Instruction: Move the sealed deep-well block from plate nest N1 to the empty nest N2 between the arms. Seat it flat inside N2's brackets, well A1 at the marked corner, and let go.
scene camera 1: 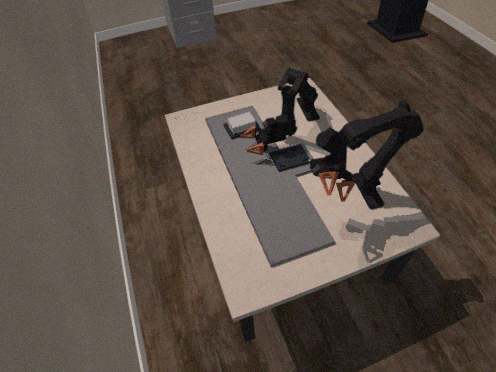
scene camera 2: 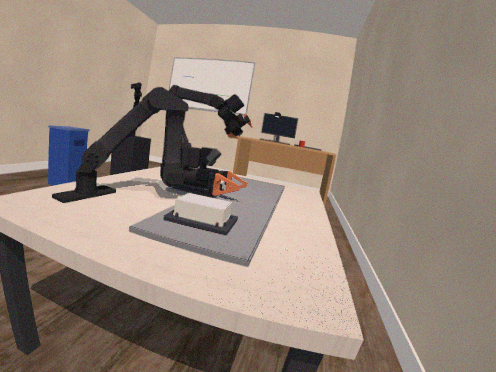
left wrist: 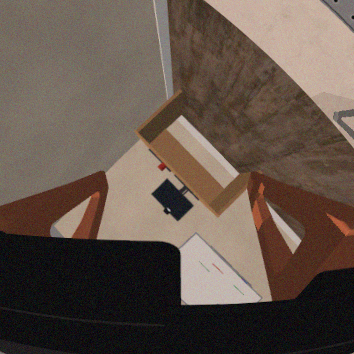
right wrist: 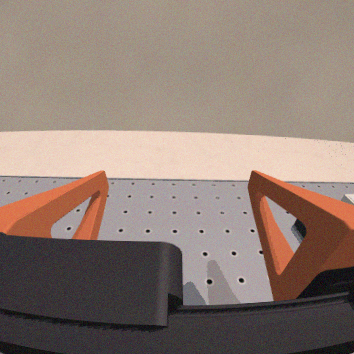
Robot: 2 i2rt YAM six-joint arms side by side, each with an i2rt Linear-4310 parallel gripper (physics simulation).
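Where they show: left gripper, fingertip midpoint: (scene camera 1: 336,198) (scene camera 2: 244,132) (left wrist: 177,178); right gripper, fingertip midpoint: (scene camera 1: 243,143) (scene camera 2: 243,186) (right wrist: 177,178); left arm's base at its link origin: (scene camera 1: 367,190); right arm's base at its link origin: (scene camera 1: 307,109) (scene camera 2: 86,194).
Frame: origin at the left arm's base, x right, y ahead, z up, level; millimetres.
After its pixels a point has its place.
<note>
The white sealed deep-well block (scene camera 1: 241,121) {x 526, y 457, z 66 mm} (scene camera 2: 203,208) {x 578, y 474, z 59 mm} sits in the dark plate nest N1 (scene camera 1: 231,133) (scene camera 2: 196,226) at the far end of the grey board. The dark nest N2 (scene camera 1: 290,158) {x 253, y 283, z 25 mm} stands empty between the arms in scene camera 1. My right gripper (scene camera 1: 249,141) {x 347, y 484, z 84 mm} (scene camera 2: 242,181) {x 347, y 484, z 84 mm} (right wrist: 177,178) {x 347, y 484, z 84 mm} is open and empty, low over the board beside N1 and the block. My left gripper (scene camera 1: 335,195) {x -178, y 264, z 258 mm} (scene camera 2: 241,129) {x -178, y 264, z 258 mm} (left wrist: 177,178) {x -178, y 264, z 258 mm} is open and empty, raised high and tilted away from the board. The marked corner and well A1 are too small to tell.
The grey perforated board (scene camera 1: 280,220) {x -63, y 423, z 14 mm} (scene camera 2: 200,247) {x 679, y 530, z 13 mm} (right wrist: 160,205) {x 327, y 535, z 13 mm} lies on the pale table (scene camera 1: 215,240) {x -81, y 700, z 0 mm} (scene camera 2: 150,260) {x 766, y 475, z 0 mm}. The left arm (scene camera 1: 390,150) {x -18, y -28, z 262 mm} stands close beside N2 in scene camera 1. A desk (scene camera 2: 285,159) (left wrist: 185,172) with a monitor is beyond the table.
</note>
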